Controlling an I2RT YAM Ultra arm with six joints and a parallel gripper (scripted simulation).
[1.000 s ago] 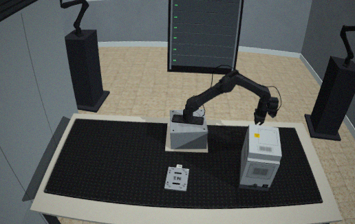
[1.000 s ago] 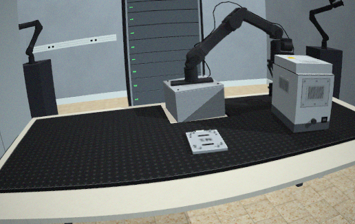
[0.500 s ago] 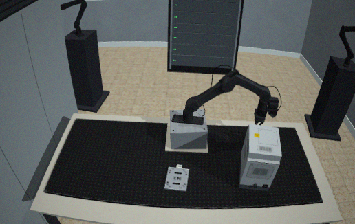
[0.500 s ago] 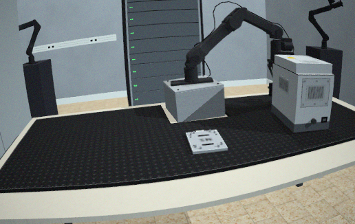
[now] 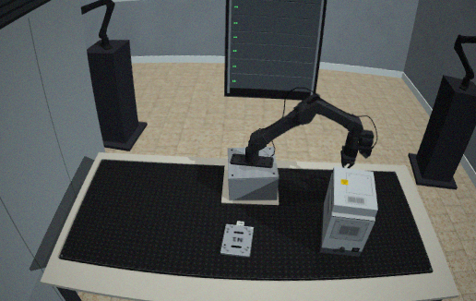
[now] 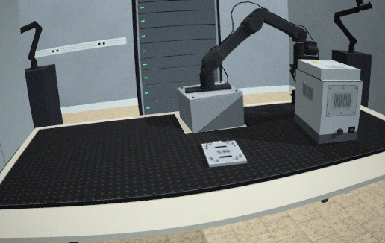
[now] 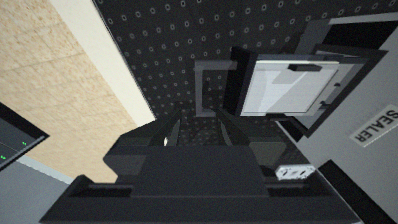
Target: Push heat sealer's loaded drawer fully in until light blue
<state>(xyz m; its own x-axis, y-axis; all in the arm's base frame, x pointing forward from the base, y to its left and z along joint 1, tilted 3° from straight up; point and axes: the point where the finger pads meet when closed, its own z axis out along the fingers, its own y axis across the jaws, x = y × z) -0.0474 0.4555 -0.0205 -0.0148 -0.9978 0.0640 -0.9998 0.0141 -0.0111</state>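
Now: the dark drawer 120 mm ahead of my hand and 70 mm below it.
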